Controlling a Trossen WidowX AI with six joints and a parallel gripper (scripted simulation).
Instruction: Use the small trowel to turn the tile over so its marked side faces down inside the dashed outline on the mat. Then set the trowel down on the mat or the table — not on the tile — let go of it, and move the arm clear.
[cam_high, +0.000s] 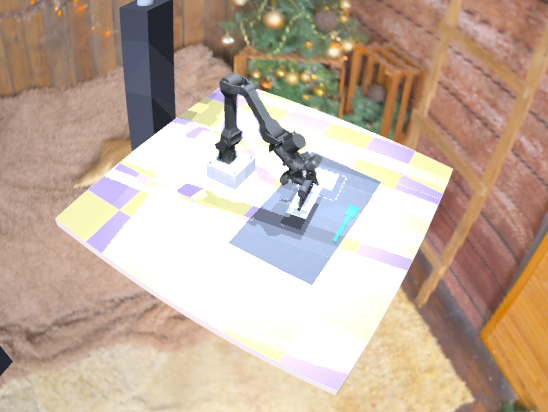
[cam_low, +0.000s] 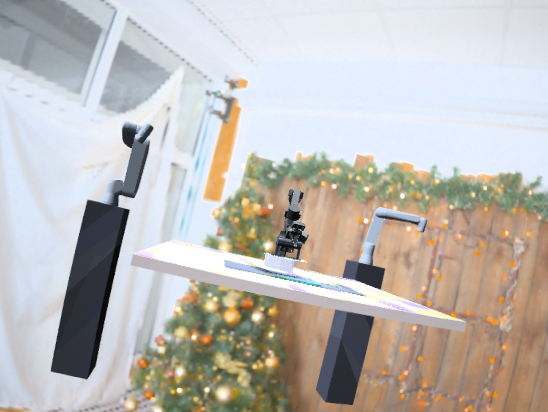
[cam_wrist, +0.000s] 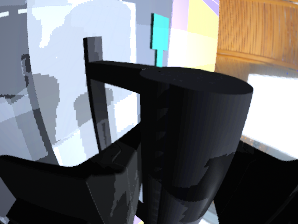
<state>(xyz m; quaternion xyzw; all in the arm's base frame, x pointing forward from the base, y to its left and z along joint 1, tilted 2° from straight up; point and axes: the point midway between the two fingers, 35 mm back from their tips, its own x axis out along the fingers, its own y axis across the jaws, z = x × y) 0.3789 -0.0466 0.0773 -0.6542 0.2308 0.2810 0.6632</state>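
My gripper tip is now 140 mm short of the teal trowel, 130 mm above it and 30 mm to the right of it. From my gripper tip the other things lie so: grey mat (150 mm below, 20 mm to the left); white tile (200 mm to the left, 130 mm below, 30 mm behind); plastering float (30 mm behind, 10 mm below).
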